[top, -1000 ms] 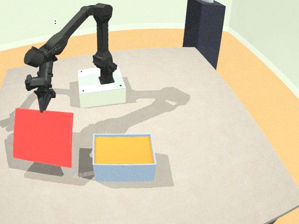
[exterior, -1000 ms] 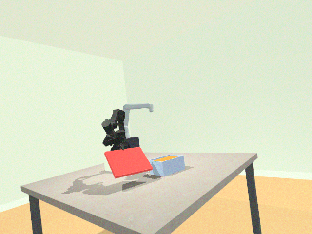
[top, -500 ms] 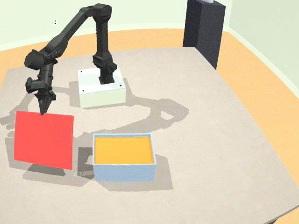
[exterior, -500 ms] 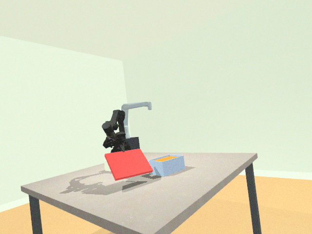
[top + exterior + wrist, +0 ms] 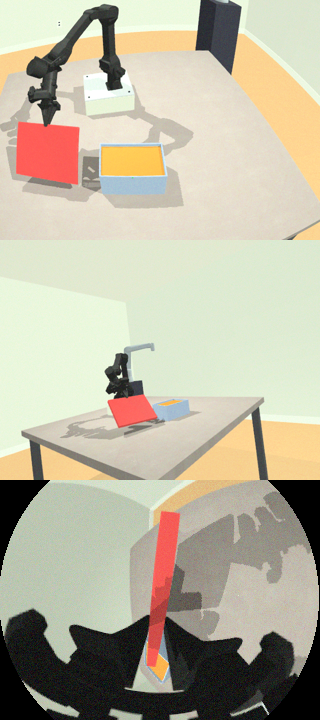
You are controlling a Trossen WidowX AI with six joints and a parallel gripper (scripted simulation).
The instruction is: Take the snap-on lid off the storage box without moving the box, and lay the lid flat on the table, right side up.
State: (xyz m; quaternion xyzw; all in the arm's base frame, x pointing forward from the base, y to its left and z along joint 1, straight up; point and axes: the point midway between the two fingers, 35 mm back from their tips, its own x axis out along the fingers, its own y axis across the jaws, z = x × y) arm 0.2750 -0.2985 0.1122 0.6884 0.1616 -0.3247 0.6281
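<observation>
The red lid lies 60 mm ahead of my gripper tip, 20 mm to the right of it and 50 mm below it. Round my gripper tip: storage box 130 mm ahead, 260 mm to the left, 120 mm below.
</observation>
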